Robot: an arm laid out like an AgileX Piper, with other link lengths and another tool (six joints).
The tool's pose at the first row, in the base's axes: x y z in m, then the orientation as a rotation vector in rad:
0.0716 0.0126 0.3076 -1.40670 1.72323 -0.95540
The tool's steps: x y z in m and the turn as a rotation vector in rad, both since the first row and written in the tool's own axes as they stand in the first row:
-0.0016 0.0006 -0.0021 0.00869 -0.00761 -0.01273
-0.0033 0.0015 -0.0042 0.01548 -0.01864 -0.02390
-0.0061 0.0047 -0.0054 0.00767 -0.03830 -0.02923
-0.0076 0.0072 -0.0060 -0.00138 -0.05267 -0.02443
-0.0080 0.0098 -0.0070 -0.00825 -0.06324 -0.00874
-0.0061 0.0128 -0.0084 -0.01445 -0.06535 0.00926
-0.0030 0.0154 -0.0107 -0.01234 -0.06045 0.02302
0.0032 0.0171 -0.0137 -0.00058 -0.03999 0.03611
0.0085 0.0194 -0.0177 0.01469 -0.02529 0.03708
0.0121 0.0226 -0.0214 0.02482 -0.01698 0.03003
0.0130 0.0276 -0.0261 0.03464 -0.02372 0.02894
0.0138 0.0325 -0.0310 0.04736 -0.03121 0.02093
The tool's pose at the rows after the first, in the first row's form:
0.0697 0.0145 0.3082 -1.41557 1.70452 -0.96214
0.0678 0.0165 0.3085 -1.42486 1.68546 -0.96364
0.0657 0.0198 0.3065 -1.43981 1.67353 -0.94389
0.0642 0.0217 0.3047 -1.44428 1.67194 -0.92238
0.0622 0.0226 0.3029 -1.43575 1.67761 -0.89997
0.0593 0.0213 0.3008 -1.42254 1.69020 -0.88404
0.0556 0.0188 0.2994 -1.40656 1.69985 -0.88244
0.0512 0.0133 0.2990 -1.38141 1.71386 -0.90145
0.0458 0.0088 0.2985 -1.36719 1.71453 -0.92460
0.0405 0.0061 0.2972 -1.36561 1.70972 -0.94286
0.0340 0.0064 0.2950 -1.36213 1.69733 -0.94485
0.0273 0.0068 0.2930 -1.36373 1.67863 -0.95198

